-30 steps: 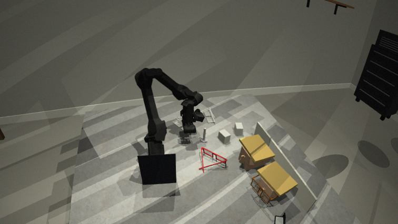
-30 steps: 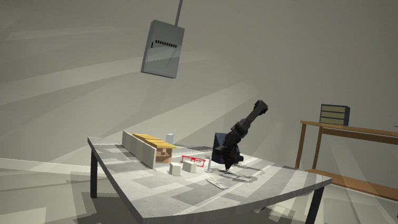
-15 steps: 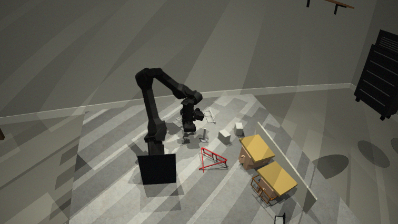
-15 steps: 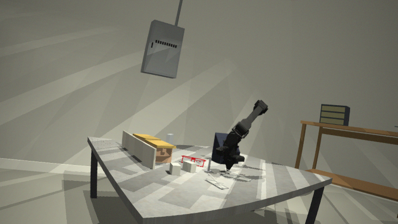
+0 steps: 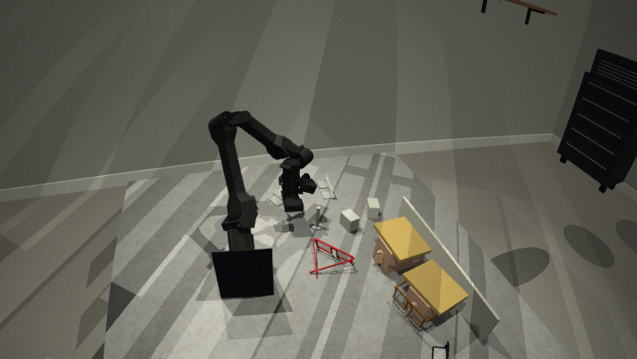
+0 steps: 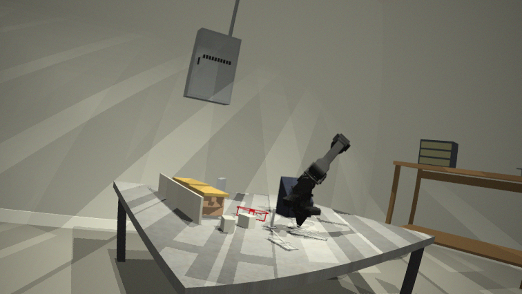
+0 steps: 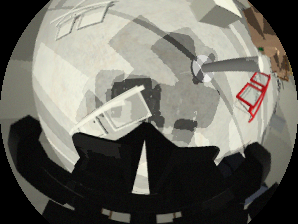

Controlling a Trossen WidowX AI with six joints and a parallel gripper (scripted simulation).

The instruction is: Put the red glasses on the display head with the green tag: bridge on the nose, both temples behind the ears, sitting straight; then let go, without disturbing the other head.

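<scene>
My gripper tip is 7 cm to the right of the pale wire glasses. Round my gripper tip: short grey post (7 cm ahead, 8 cm to the right); white board (37 cm ahead, 44 cm to the right, 3 cm above).
</scene>
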